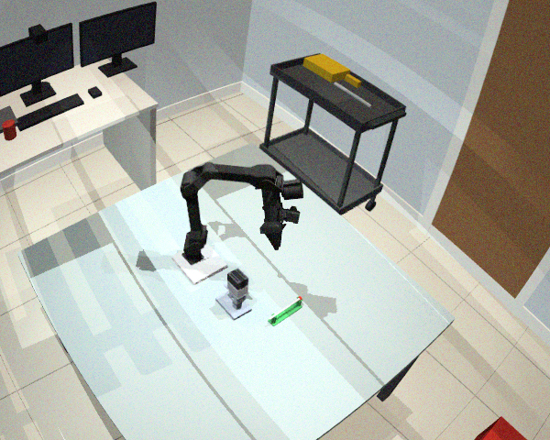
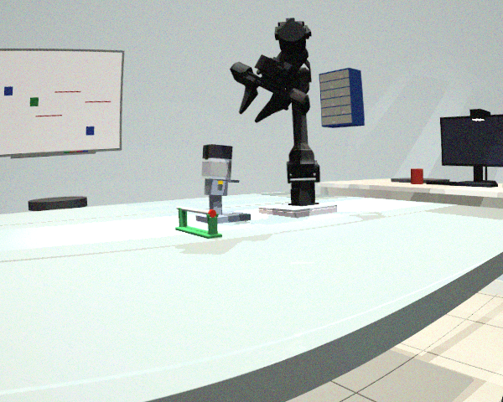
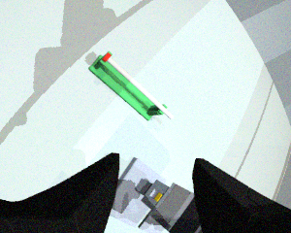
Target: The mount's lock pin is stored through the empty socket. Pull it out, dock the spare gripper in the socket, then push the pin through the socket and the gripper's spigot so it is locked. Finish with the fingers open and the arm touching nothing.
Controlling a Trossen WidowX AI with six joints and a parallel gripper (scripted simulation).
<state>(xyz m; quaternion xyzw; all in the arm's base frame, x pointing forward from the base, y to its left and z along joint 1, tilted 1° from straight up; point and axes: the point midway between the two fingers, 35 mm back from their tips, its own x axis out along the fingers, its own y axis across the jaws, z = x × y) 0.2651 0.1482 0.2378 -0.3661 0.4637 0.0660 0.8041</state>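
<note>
My gripper tip is now 11 cm short of the green cradle, 3 cm to the left of it and 21 cm above it. Also, from my gripper tip: grey mount 2 cm behind, 15 cm to the right, 18 cm below; then spare gripper 2 cm behind, 15 cm to the right, 11 cm below.
</note>
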